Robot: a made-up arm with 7 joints. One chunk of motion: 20 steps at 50 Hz.
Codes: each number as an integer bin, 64 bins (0 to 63) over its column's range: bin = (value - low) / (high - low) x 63, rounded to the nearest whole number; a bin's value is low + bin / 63 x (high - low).
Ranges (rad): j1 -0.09..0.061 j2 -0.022..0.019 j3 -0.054..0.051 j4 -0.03..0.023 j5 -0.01..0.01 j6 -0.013..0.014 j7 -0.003..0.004
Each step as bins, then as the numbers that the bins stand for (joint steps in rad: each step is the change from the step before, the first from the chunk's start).
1 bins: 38 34 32 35 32 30 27
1 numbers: 0.00108 0.00013 -0.00067 -0.00056 0.00016 -0.00014 0.00000
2 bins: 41 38 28 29 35 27 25
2 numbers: 0.00827 0.00273 -0.00733 -0.00560 0.00111 -0.00143 -0.00022
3 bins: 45 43 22 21 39 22 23
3 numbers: 0.01786 0.00598 -0.01733 -0.01233 0.00238 -0.00357 -0.00044
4 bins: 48 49 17 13 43 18 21
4 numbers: 0.02505 0.00989 -0.02567 -0.01906 0.00365 -0.00529 -0.00067
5 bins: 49 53 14 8 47 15 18
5 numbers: 0.02744 0.01249 -0.03067 -0.02327 0.00492 -0.00657 -0.00100
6 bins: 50 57 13 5 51 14 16
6 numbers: 0.02984 0.01510 -0.03233 -0.02579 0.00619 -0.00700 -0.00122
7 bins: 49 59 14 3 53 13 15
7 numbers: 0.02744 0.01640 -0.03067 -0.02748 0.00683 -0.00743 -0.00133
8 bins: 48 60 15 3 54 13 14
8 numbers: 0.02505 0.01705 -0.02900 -0.02748 0.00714 -0.00743 -0.00144
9 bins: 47 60 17 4 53 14 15
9 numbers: 0.02265 0.01705 -0.02567 -0.02663 0.00683 -0.00700 -0.00133
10 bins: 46 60 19 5 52 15 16
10 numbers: 0.02025 0.01705 -0.02233 -0.02579 0.00651 -0.00657 -0.00122
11 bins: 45 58 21 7 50 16 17
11 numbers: 0.01786 0.01575 -0.01900 -0.02411 0.00587 -0.00614 -0.00111
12 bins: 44 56 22 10 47 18 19
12 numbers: 0.01546 0.01444 -0.01733 -0.02159 0.00492 -0.00529 -0.00089
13 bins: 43 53 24 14 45 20 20
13 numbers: 0.01306 0.01249 -0.01400 -0.01822 0.00429 -0.00443 -0.00078
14 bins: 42 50 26 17 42 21 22
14 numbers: 0.01067 0.01054 -0.01067 -0.01570 0.00333 -0.00400 -0.00056
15 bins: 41 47 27 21 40 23 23
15 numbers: 0.00827 0.00859 -0.00900 -0.01233 0.00270 -0.00314 -0.00044
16 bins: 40 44 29 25 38 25 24
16 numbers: 0.00587 0.00663 -0.00567 -0.00897 0.00206 -0.00229 -0.00033
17 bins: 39 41 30 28 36 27 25
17 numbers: 0.00348 0.00468 -0.00400 -0.00644 0.00143 -0.00143 -0.00022
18 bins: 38 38 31 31 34 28 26
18 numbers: 0.00108 0.00273 -0.00233 -0.00392 0.00079 -0.00100 -0.00011
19 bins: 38 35 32 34 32 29 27
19 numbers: 0.00108 0.00078 -0.00067 -0.00140 0.00016 -0.00057 0.00000
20 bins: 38 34 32 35 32 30 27
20 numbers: 0.00108 0.00013 -0.00067 -0.00056 0.00016 -0.00014 0.00000
